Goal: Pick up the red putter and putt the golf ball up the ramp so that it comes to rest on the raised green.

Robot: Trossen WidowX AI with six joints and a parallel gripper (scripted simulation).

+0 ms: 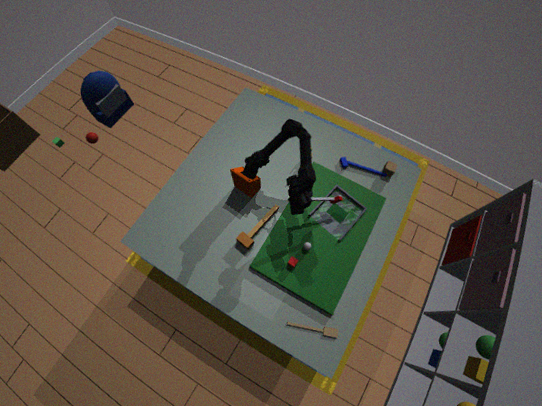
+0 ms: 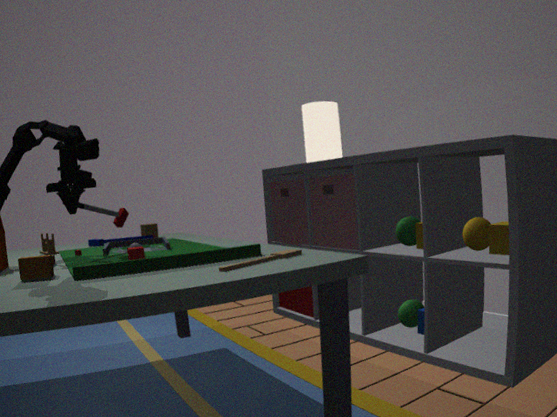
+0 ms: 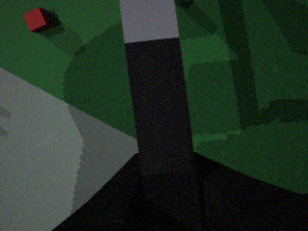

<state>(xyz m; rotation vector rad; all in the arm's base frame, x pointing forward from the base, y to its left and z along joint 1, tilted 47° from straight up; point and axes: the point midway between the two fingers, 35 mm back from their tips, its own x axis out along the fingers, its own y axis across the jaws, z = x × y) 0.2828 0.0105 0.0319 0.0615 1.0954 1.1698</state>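
My gripper tip is 8 cm short of the red putter and 8 cm to the right of it. Round my gripper tip: blue mallet: 16 cm ahead, 49 cm to the left, 13 cm below; then green mat: 20 cm ahead, 1 cm to the left, 14 cm below; then white golf ball: 18 cm ahead, 11 cm to the right, 12 cm below.
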